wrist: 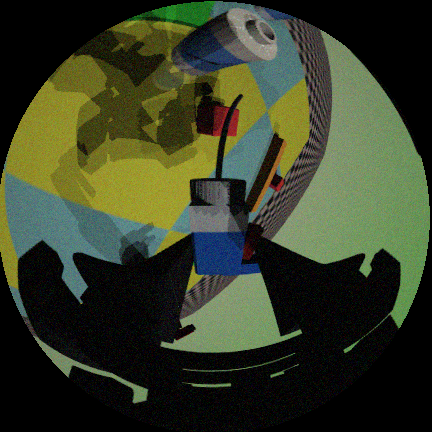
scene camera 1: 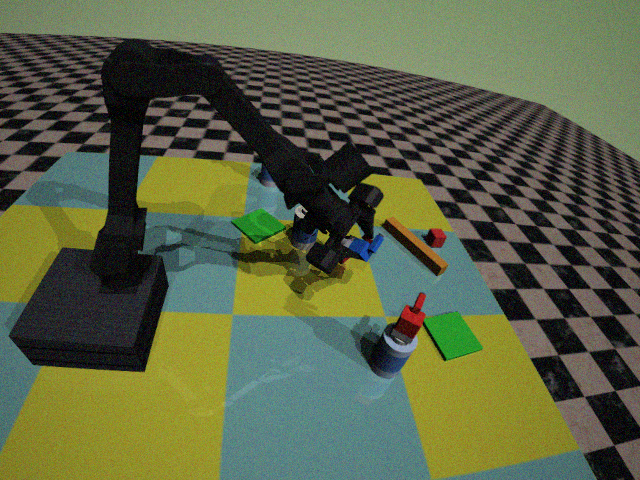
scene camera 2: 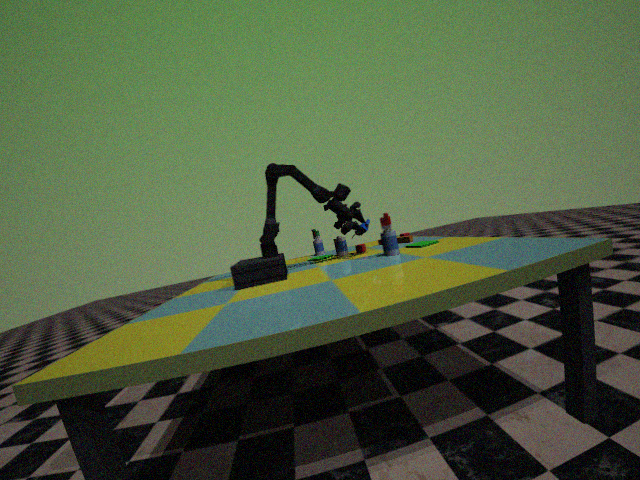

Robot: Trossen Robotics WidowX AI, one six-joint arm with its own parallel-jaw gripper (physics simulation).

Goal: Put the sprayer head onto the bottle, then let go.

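Where they show: gripper, fingertip midpoint: (wrist: pixel 225 240) (scene camera 1: pixel 364 248) (scene camera 2: pixel 364 227); arm's base, origin of the base link: (scene camera 1: pixel 121 279) (scene camera 2: pixel 269 256).
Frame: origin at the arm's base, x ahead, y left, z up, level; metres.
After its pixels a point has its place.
My gripper (scene camera 1: pixel 353 244) {x 0.467, y 0.038, z 0.036 m} (scene camera 2: pixel 360 222) {x 0.467, y 0.038, z 0.036 m} (wrist: pixel 225 240) {x 0.467, y 0.038, z 0.036 m} is shut on the sprayer head and holds it in the air, tilted. The sprayer head (scene camera 1: pixel 359 248) {x 0.448, y 0.024, z 0.047 m} (scene camera 2: pixel 365 225) {x 0.468, y 0.021, z 0.046 m} (wrist: pixel 218 255) {x 0.447, y 0.035, z 0.047 m} has a blue body and trigger, a grey-white collar and a thin dark dip tube (wrist: pixel 220 155) {x 0.433, y 0.085, z 0.015 m} that curves away from the fingers. The open bottle (scene camera 1: pixel 303 237) {x 0.371, y 0.171, z -0.048 m} (scene camera 2: pixel 341 246) {x 0.373, y 0.170, z -0.040 m} (wrist: pixel 207 50), blue with a white shoulder and open neck, stands upright on the table. In the wrist view it is beyond the tube's tip, near the top. Head and bottle are apart. The arm partly hides the bottle in scene camera 1.
A red cube (scene camera 2: pixel 360 249) (wrist: pixel 226 121) lies near the bottle. A red-headed bottle (scene camera 1: pixel 391 356) {x 0.463, y -0.183, z -0.016 m} (scene camera 2: pixel 390 242) {x 0.471, y -0.187, z -0.037 m} stands towards the front right, a green-headed bottle (scene camera 2: pixel 318 245) {x 0.311, y 0.465, z -0.027 m} further back. An orange bar (scene camera 1: pixel 413 245) {x 0.675, y 0.155, z -0.065 m}, a small red cube (scene camera 1: pixel 435 238) {x 0.751, y 0.173, z -0.056 m} and green tiles (scene camera 1: pixel 258 225) {x 0.267, y 0.258, z -0.080 m} (scene camera 1: pixel 453 335) {x 0.659, y -0.122, z -0.080 m} lie around.
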